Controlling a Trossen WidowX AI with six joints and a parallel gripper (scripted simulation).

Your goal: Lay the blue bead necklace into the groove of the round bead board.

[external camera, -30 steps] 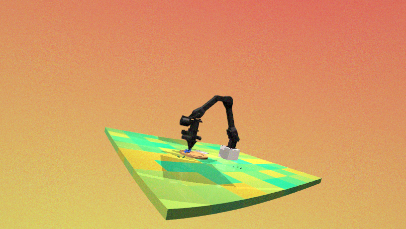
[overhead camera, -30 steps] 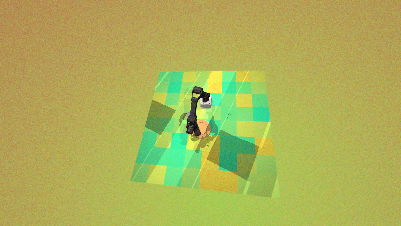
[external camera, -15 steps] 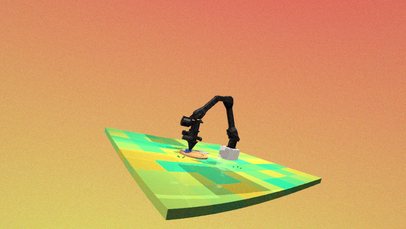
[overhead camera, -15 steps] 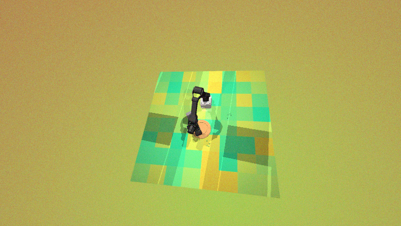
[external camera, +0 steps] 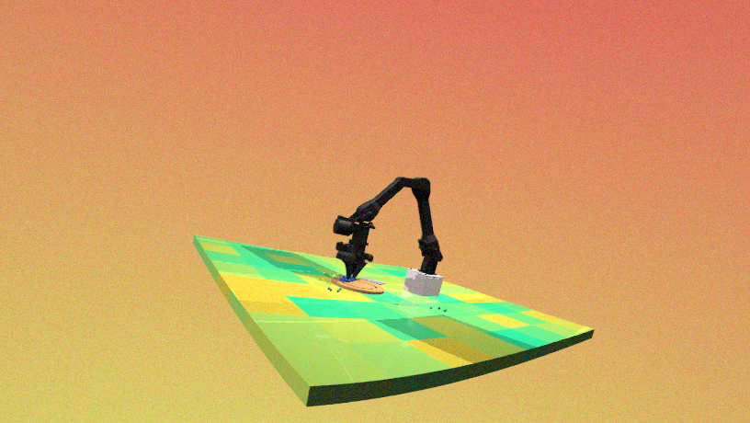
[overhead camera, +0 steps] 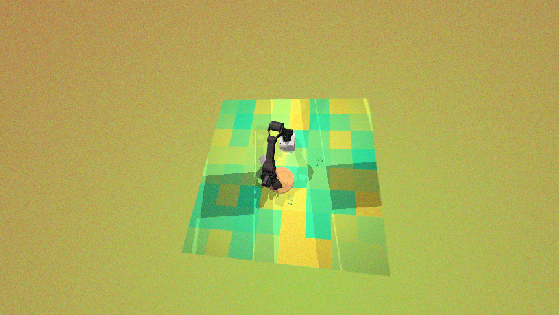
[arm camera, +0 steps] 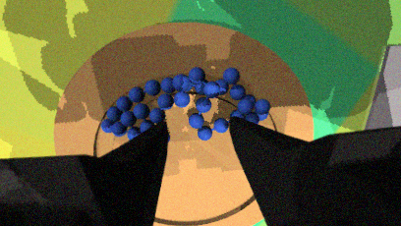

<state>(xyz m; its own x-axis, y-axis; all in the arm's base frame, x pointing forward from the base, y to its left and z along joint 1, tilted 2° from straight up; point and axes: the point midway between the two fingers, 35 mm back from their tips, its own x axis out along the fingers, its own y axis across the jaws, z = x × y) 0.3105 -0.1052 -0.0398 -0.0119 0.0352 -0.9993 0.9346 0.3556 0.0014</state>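
Right now my gripper tip is 4 cm to the right of the round bead board, 1 cm past it and 1 cm above it. Also, from my gripper tip: flat grey piece (18 cm behind, 7 cm to the right, 2 cm below).
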